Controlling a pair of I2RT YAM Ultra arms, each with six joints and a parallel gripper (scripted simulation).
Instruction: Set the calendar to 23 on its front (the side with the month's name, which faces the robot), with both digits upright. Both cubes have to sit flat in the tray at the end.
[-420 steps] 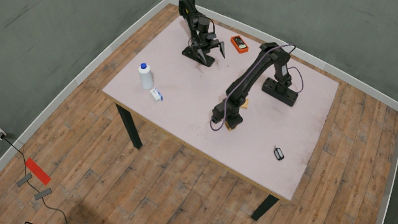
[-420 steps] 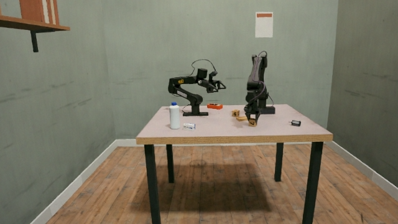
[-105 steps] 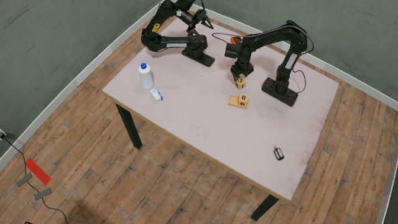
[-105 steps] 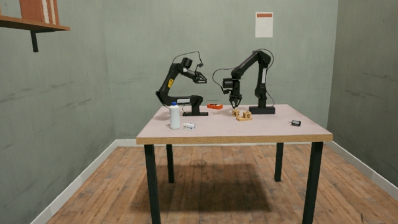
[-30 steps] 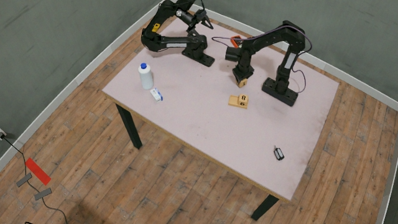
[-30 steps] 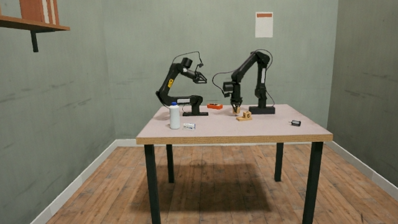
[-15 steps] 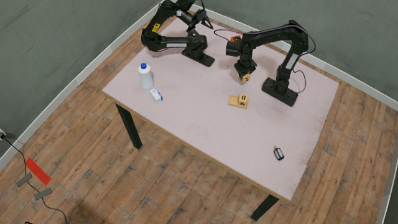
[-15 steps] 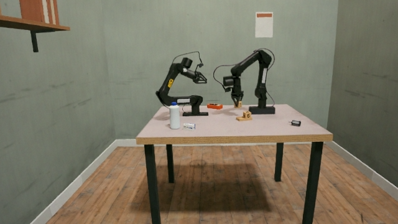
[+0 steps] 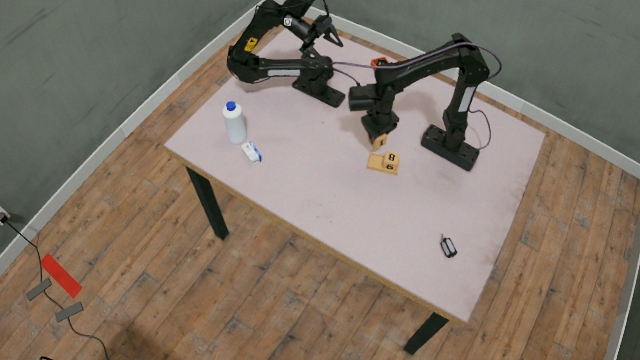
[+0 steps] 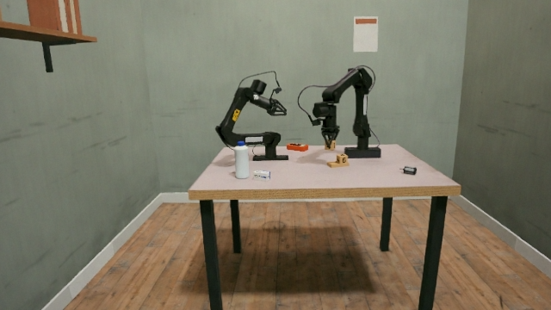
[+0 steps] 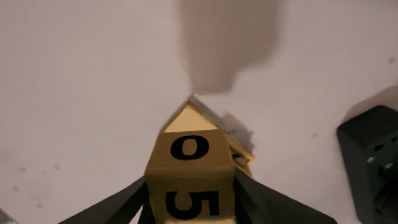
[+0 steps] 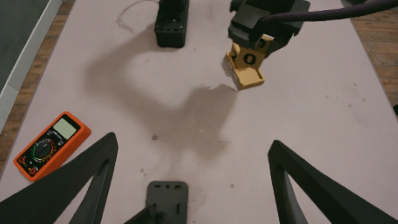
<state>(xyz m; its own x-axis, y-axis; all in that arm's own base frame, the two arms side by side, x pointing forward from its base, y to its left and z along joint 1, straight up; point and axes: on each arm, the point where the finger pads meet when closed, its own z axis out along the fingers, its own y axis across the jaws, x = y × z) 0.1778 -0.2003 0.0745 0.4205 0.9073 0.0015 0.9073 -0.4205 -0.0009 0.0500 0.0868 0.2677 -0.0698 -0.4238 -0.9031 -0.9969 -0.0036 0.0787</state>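
My left hand is 100 mm above the wooden tray, 40 mm to the right of it and 10 mm short of it. Also, from my left hand: number cube 80 mm below, 60 mm to the left; then white bottle 440 mm to the right, 160 mm ahead, 30 mm below; then black object 340 mm to the left, 170 mm ahead, 100 mm below.
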